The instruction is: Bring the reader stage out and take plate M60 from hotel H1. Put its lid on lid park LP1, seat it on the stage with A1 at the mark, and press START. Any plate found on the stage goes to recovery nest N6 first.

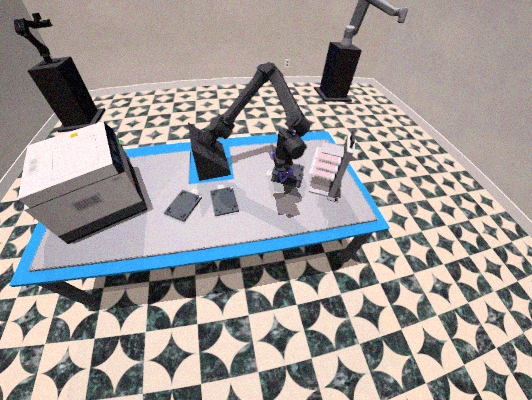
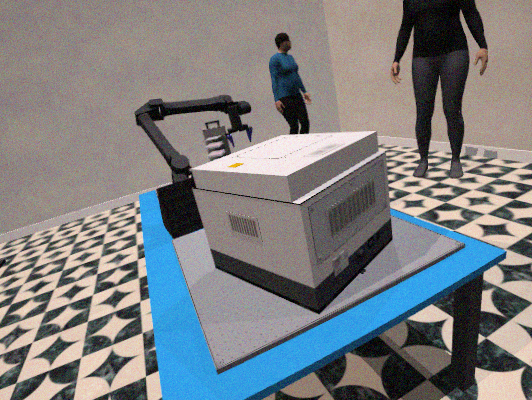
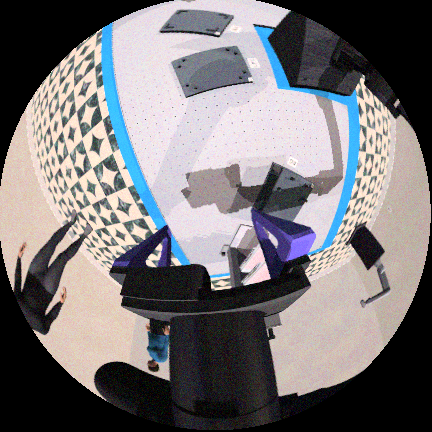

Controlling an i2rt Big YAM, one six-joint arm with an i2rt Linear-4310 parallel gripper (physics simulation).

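Frame: origin at the arm's base, x back, y down, z right, level; centimetres.
Where they show: gripper, fingertip midpoint: (image 1: 279,174) (image 2: 242,144) (image 3: 208,221); arm's base at its link origin: (image 1: 204,142) (image 2: 186,193).
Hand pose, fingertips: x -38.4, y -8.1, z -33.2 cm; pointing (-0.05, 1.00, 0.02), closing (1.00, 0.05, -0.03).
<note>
Each offset is from my fingertips to the top centre of the thing.
My gripper (image 1: 285,177) (image 2: 241,142) (image 3: 208,221) is open and empty, above the table's hotel end. The plate hotel (image 1: 341,175) (image 2: 215,132) (image 3: 234,266) stands beyond it, holding several pale pink plates @(dx +9.9, dy -0.5, dz -27.1 cm) (image 1: 327,160) @(dx +9.9, dy +4.8, dz -27.1 cm) (image 3: 256,272). I cannot tell which is M60 or which level is H1. Two flat dark holders lie between hotel and reader: a nearer one @(dx +5.7, dy +19.6, dz +25.7 cm) (image 1: 224,201) (image 3: 215,70) and a farther one @(dx +6.0, dy +19.8, dz +46.4 cm) (image 1: 183,205) (image 3: 196,22), both bare. Their labels are too blurred to read. The white reader @(dx +15.6, dy -10.6, dz +89.6 cm) (image 1: 75,170) (image 2: 260,240) stands at the other end; its stage and START do not show.
A dark holder with a raised edge @(dx +18.3, dy +14.0, dz -11.0 cm) (image 1: 299,175) (image 3: 287,194) sits below the gripper, beside the hotel. The black arm base (image 1: 210,160) (image 2: 179,210) (image 3: 320,55) stands at the table's rear edge. Two people stand beyond the table.
</note>
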